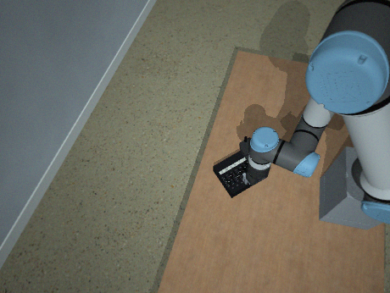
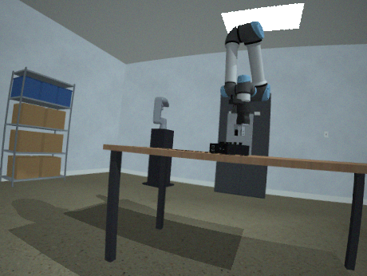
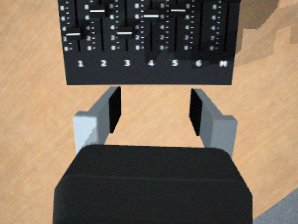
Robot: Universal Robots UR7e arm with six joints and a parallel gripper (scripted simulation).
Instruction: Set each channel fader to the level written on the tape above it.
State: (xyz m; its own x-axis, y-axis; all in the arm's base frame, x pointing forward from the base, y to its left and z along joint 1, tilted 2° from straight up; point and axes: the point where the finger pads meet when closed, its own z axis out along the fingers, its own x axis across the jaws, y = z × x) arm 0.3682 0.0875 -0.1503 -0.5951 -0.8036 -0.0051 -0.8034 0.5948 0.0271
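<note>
The channel 3 cap lies 60 mm below my hand, 50 mm ahead of it and 10 mm to the right of it. Round my hand: channel 5 cap 60 mm below, 50 mm to the right, 40 mm ahead; channel 1 cap 80 mm ahead, 60 mm below, 30 mm to the left; channel 4 cap 60 mm below, 50 mm ahead, 30 mm to the right.
</note>
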